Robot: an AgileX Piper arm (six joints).
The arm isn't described. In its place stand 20 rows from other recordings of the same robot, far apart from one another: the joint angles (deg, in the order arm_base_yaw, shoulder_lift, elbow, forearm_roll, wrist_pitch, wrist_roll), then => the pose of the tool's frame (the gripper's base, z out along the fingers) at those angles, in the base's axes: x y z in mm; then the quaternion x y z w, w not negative.
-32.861 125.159 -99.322 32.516 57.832 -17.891 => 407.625 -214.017 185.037 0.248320 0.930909 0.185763 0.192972
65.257 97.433 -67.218 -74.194 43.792 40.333 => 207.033 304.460 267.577 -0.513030 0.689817 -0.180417 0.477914
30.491 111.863 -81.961 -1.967 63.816 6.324 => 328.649 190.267 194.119 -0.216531 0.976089 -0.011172 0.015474
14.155 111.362 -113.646 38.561 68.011 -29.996 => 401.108 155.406 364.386 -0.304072 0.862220 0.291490 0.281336
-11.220 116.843 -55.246 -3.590 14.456 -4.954 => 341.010 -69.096 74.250 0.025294 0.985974 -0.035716 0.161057
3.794 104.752 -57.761 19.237 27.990 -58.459 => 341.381 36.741 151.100 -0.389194 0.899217 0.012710 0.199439
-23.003 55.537 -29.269 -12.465 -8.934 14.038 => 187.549 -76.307 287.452 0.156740 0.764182 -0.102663 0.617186
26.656 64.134 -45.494 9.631 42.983 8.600 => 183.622 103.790 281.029 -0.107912 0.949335 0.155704 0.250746
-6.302 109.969 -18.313 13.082 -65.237 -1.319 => 248.293 -46.238 92.830 0.133287 0.815808 -0.095648 0.554565
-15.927 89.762 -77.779 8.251 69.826 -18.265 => 301.342 -73.245 309.158 -0.003325 0.990950 0.033171 0.130027
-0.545 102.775 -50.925 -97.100 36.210 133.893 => 342.162 -56.603 172.930 0.385839 0.787722 -0.152719 0.455301
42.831 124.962 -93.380 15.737 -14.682 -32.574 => 382.818 346.348 220.206 -0.371810 0.684936 0.112037 0.616496
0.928 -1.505 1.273 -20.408 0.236 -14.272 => 55.032 0.761 206.871 -0.206050 0.643353 -0.214508 0.705427
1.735 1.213 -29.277 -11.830 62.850 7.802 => -4.820 -16.754 279.032 0.050843 0.859013 -0.061085 0.505747
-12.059 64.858 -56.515 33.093 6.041 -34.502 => 251.887 -48.464 389.070 0.050573 0.755300 -0.055797 0.651039
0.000 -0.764 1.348 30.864 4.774 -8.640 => 56.339 3.885 199.553 0.120490 0.694811 0.150864 0.692792
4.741 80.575 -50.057 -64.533 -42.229 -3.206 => 294.153 79.803 314.417 -0.557541 0.467189 -0.093908 0.679753
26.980 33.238 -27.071 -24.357 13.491 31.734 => 114.644 48.539 305.801 -0.100097 0.778560 0.149636 0.601194
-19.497 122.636 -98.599 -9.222 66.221 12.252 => 407.384 -158.396 189.294 0.244187 0.965957 -0.077297 0.036394
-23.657 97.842 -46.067 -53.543 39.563 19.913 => 244.607 -158.051 155.114 0.017392 0.954035 -0.298603 0.018754
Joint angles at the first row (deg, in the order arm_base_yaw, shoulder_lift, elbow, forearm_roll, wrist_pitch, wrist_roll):
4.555 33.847 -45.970 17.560 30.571 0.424
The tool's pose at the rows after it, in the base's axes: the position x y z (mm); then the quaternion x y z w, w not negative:
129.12 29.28 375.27 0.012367 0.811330 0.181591 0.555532
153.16 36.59 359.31 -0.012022 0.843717 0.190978 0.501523
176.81 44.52 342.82 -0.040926 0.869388 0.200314 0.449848
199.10 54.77 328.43 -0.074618 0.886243 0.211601 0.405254
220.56 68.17 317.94 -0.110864 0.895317 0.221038 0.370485
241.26 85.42 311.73 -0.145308 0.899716 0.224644 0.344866
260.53 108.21 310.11 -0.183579 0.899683 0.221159 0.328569
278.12 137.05 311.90 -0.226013 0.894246 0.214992 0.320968
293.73 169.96 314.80 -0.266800 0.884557 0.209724 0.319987
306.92 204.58 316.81 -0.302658 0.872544 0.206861 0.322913
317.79 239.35 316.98 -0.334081 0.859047 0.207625 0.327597
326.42 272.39 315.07 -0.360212 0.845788 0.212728 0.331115
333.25 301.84 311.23 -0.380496 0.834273 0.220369 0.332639
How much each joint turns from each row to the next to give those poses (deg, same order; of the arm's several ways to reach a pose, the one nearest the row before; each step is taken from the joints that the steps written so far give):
-0.003 5.413 -0.019 5.111 2.112 -4.896
0.053 6.198 -0.115 4.981 2.238 -6.158
0.449 6.562 -0.541 4.157 1.937 -6.006
1.269 6.562 -1.307 3.337 1.503 -5.394
2.201 6.405 -2.430 1.891 0.951 -3.933
3.181 6.092 -3.669 -0.361 0.361 -1.272
4.201 5.753 -4.962 -2.505 0.050 0.800
4.828 5.653 -6.095 -3.450 -0.001 1.626
4.816 5.676 -6.811 -3.450 0.014 1.796
4.413 5.672 -7.088 -2.984 0.046 1.628
3.846 5.673 -7.180 -2.111 0.151 1.010
3.173 5.559 -7.100 -1.076 0.454 0.420
2.482 5.258 -6.766 -0.339 0.733 0.122

